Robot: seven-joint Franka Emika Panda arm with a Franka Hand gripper.
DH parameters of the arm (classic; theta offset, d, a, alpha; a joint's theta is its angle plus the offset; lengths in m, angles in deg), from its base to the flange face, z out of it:
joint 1: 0 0.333 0 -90
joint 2: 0 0 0 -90
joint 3: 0 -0.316 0.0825 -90
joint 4: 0 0 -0.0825 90
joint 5: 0 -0.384 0 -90
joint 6: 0 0 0.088 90
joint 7: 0 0.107 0 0
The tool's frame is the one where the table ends.
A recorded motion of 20 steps. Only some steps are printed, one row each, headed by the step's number.
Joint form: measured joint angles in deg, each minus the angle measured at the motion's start. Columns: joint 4, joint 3, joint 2, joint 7, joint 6, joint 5, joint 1.
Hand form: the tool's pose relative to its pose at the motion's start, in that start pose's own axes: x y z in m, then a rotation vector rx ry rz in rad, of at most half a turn. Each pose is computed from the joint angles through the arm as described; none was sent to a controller.
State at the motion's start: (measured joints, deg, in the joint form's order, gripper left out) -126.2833 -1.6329 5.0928 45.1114 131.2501 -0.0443 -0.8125
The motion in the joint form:
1: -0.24 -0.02 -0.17 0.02 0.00 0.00 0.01
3: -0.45 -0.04 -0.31 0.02 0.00 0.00 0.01
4: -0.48 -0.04 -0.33 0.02 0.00 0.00 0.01
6: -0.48 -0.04 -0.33 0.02 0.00 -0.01 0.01
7: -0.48 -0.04 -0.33 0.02 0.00 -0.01 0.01
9: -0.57 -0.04 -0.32 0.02 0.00 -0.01 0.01
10: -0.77 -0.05 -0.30 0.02 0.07 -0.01 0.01
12: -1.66 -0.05 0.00 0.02 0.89 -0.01 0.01
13: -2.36 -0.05 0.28 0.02 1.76 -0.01 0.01
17: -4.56 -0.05 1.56 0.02 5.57 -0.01 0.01
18: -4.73 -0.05 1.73 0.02 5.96 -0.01 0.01
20: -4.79 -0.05 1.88 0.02 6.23 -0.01 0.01
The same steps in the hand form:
1: -0.0011 0.0007 0.0002 -0.0009 -0.0008 -0.0002
3: -0.0020 0.0014 0.0005 -0.0018 -0.0017 -0.0005
4: -0.0021 0.0015 0.0005 -0.0019 -0.0018 -0.0005
6: -0.0021 0.0015 0.0005 -0.0018 -0.0019 -0.0004
7: -0.0021 0.0015 0.0005 -0.0018 -0.0019 -0.0004
9: -0.0025 0.0018 0.0013 -0.0031 -0.0031 -0.0004
10: -0.0032 0.0024 0.0029 -0.0049 -0.0050 -0.0006
12: -0.0054 0.0047 0.0110 -0.0094 -0.0096 -0.0006
13: -0.0070 0.0062 0.0175 -0.0107 -0.0111 -0.0005
17: -0.0110 0.0103 0.0394 -0.0061 -0.0074 -0.0004
18: -0.0112 0.0106 0.0416 -0.0055 -0.0069 -0.0004
20: -0.0112 0.0105 0.0430 -0.0047 -0.0062 -0.0004

